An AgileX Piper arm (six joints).
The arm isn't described. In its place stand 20 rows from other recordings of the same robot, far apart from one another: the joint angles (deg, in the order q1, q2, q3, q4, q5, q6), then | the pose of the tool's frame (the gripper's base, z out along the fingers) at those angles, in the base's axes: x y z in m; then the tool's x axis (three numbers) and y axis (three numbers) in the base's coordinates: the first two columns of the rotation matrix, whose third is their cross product.
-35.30 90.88 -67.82 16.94 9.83 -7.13 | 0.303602 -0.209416 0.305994 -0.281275 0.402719 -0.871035 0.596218 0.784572 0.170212
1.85 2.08 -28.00 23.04 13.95 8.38 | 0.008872 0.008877 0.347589 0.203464 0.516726 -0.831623 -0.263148 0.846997 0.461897
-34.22 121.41 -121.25 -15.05 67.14 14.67 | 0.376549 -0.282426 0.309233 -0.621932 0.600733 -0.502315 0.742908 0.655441 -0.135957
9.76 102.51 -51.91 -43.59 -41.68 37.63 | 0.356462 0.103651 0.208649 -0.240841 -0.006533 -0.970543 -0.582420 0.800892 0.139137
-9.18 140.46 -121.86 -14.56 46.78 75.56 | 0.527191 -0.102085 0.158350 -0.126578 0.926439 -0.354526 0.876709 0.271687 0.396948
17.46 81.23 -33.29 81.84 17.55 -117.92 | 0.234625 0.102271 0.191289 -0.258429 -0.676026 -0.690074 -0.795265 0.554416 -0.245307
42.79 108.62 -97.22 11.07 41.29 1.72 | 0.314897 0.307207 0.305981 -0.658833 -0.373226 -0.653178 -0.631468 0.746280 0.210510
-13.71 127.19 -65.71 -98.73 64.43 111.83 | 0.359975 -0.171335 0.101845 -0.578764 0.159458 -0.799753 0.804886 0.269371 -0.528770
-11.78 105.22 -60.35 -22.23 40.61 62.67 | 0.324155 -0.090493 0.155107 -0.496968 0.808981 -0.313964 0.856082 0.516239 -0.024900
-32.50 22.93 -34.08 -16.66 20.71 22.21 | 0.062547 -0.050786 0.353496 0.015945 0.124851 -0.992047 0.622117 0.775495 0.107596
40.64 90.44 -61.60 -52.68 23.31 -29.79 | 0.281683 0.204034 0.270090 0.343625 -0.937299 0.058242 -0.539361 -0.247745 -0.804806
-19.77 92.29 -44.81 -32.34 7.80 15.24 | 0.288627 -0.110762 0.181909 -0.791398 -0.022930 -0.610871 0.159421 0.956975 -0.242455
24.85 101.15 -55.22 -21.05 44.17 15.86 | 0.288033 0.108296 0.157453 -0.903703 -0.410565 -0.121478 -0.372969 0.894203 -0.247578
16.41 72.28 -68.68 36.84 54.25 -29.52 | 0.232642 0.114676 0.374053 -0.635545 -0.280478 -0.719315 -0.635799 0.718681 0.281525
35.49 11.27 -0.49 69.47 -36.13 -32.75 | 0.075827 -0.007646 0.223980 0.081415 0.606345 -0.791023 -0.098354 0.794671 0.599019
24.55 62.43 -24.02 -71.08 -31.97 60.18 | 0.161145 0.123717 0.242004 -0.230779 -0.234864 -0.944235 -0.821139 0.567617 0.059507
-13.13 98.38 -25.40 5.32 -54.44 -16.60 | 0.272985 -0.070724 0.151105 -0.293185 -0.170645 -0.940703 0.235967 0.940586 -0.244167
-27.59 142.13 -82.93 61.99 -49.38 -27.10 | 0.390167 -0.272694 0.046270 0.003404 0.334164 -0.942509 0.959002 0.266000 0.097773
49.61 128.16 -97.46 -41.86 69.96 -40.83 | 0.329087 0.298772 0.161349 0.155979 -0.835159 0.527428 -0.862776 -0.375172 -0.338914
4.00 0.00 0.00 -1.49 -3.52 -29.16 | 0.055332 0.004015 0.218830 0.163441 -0.499565 -0.850718 0.013928 0.863396 -0.504334
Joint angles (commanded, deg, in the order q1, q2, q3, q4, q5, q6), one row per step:
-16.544 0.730 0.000 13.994 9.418 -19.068
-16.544 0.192 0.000 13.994 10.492 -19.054
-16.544 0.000 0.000 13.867 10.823 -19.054
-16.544 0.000 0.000 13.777 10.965 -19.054
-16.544 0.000 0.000 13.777 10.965 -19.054
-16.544 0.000 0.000 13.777 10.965 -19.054
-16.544 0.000 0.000 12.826 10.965 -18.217
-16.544 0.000 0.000 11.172 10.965 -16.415
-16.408 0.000 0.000 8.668 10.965 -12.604
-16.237 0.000 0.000 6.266 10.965 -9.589
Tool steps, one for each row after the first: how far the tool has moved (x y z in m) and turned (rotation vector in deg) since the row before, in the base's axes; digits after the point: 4 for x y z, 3 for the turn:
-0.0007 0.0006 -0.0011 0.137 0.486 0.258
-0.0003 0.0002 -0.0003 -0.091 0.162 0.069
0.0000 0.0000 -0.0002 -0.050 0.159 0.026
0.0000 0.0000 0.0000 0.000 0.000 0.000
0.0000 0.0000 0.0000 0.000 0.000 0.000
-0.0001 -0.0003 -0.0001 -0.100 0.068 -0.166
-0.0001 -0.0005 -0.0001 0.158 0.027 -0.324
-0.0002 -0.0006 -0.0001 1.277 -0.248 -0.467
-0.0002 -0.0005 -0.0001 0.602 -0.099 -0.347

